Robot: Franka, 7 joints.
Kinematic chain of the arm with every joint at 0, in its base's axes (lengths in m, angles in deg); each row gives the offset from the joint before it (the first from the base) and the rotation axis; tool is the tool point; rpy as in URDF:
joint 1: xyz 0 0 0.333 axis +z
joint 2: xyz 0 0 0 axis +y
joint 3: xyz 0 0 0.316 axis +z
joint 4: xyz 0.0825 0 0 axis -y
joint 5: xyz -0.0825 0 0.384 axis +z
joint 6: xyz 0 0 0 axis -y
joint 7: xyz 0.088 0 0 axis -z
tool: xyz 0 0 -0.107 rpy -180 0 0
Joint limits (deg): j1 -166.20..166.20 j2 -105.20..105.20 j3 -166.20..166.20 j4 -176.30..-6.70 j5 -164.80..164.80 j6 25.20..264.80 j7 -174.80..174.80
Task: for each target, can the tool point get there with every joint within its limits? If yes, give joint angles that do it. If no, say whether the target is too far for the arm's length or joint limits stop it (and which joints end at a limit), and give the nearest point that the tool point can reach.
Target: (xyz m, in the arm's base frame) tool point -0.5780 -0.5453 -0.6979
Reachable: no: too far | nearest point -0.4022 -0.3794 -0.2873 | short by 0.476 m
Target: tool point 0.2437 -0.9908 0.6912
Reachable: no: too far | nearest point 0.1933 -0.7860 0.6172 | short by 0.223 m
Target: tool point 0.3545 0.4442 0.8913
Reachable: yes | joints -17.39 11.39 81.56 -69.50 44.13 147.97 -70.77
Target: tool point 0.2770 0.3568 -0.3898
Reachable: no: joint limits stop it (at a limit: joint 2) | nearest point 0.2675 0.3446 -0.3383 | short by 0.054 m
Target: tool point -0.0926 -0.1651 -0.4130
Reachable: no: joint limits stop it (at a limit: joint 2) | nearest point -0.0973 -0.1734 -0.3540 | short by 0.060 m
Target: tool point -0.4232 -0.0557 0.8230
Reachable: yes | joints 111.21 -48.93 41.31 -104.84 53.34 128.24 75.03
